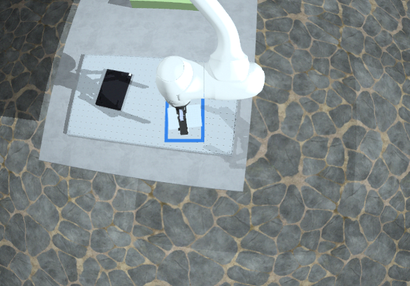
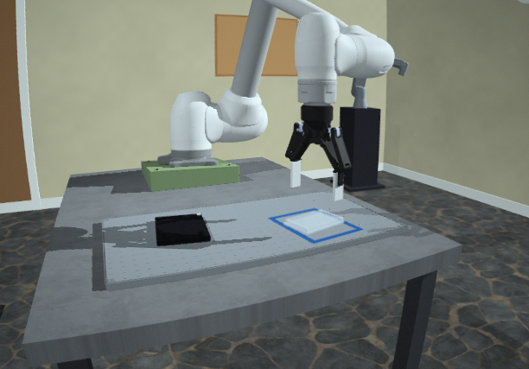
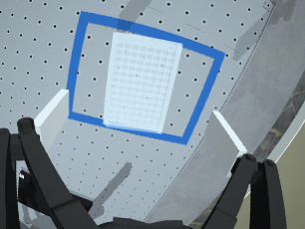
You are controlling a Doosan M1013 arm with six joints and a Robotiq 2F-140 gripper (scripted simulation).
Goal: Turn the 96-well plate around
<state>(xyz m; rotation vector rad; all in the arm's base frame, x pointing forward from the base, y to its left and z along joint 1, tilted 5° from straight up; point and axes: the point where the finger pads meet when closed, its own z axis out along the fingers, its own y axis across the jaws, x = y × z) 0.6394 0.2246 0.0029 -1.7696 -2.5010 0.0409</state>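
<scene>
My gripper is now 80 mm above the 96-well plate. Round my hand: white A1 mark (270 mm to the right, 130 mm behind, 80 mm below); black plate nest N1 (320 mm to the right, 80 mm below, 50 mm behind).
</scene>
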